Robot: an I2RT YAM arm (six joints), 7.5 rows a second.
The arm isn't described. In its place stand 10 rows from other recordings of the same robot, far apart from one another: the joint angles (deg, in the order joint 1, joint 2, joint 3, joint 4, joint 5, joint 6), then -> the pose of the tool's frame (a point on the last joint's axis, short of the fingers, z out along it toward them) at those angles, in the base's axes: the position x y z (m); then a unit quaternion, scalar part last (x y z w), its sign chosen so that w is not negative.
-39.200 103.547 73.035 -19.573 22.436 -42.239 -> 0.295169 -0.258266 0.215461 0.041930 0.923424 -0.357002 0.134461
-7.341 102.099 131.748 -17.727 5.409 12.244 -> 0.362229 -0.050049 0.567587 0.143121 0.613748 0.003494 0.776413
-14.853 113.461 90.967 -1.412 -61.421 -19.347 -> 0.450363 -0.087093 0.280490 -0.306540 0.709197 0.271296 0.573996
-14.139 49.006 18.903 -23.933 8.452 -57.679 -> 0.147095 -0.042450 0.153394 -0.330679 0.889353 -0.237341 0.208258
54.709 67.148 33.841 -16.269 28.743 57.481 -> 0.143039 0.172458 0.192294 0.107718 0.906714 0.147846 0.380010
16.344 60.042 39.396 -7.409 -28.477 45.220 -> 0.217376 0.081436 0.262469 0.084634 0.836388 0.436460 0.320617
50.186 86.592 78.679 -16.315 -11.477 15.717 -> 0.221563 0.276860 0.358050 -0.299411 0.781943 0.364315 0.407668
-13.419 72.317 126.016 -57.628 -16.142 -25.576 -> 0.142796 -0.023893 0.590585 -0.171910 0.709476 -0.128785 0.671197
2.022 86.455 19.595 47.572 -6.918 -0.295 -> 0.258020 0.013400 0.139169 -0.051365 0.813214 0.057906 0.576794
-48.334 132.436 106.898 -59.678 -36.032 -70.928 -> 0.317218 -0.324963 0.154427 -0.198786 0.929204 0.121983 0.286678
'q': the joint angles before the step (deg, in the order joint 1, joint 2, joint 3, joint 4, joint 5, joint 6). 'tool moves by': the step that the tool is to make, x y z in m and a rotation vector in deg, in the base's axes. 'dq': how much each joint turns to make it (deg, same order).
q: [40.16 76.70 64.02 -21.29 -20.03 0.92]
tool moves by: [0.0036 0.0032 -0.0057 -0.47 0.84 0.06]
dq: [0.01 1.28 0.00 0.38 -0.15 0.13]
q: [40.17 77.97 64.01 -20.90 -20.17 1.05]
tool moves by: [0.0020 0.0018 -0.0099 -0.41 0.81 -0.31]
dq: [0.03 0.82 -1.34 1.41 0.16 0.39]
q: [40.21 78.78 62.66 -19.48 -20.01 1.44]
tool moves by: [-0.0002 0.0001 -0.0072 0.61 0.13 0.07]
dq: [0.00 -0.01 -1.81 2.24 -0.38 0.43]
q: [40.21 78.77 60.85 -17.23 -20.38 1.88]
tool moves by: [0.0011 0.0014 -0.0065 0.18 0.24 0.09]
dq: [0.04 0.53 -1.07 1.61 -0.21 0.23]
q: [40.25 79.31 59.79 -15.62 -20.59 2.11]
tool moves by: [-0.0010 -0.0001 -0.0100 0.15 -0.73 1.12]
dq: [0.03 0.06 -2.37 2.73 -0.69 -0.98]
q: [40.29 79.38 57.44 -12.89 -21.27 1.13]
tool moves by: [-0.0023 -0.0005 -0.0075 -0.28 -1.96 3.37]
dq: [0.00 -0.11 -1.89 1.80 -1.92 -3.39]
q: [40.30 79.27 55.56 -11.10 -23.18 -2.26]
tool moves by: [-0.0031 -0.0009 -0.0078 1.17 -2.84 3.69]
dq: [-0.02 -0.46 -2.83 4.00 -2.55 -3.14]
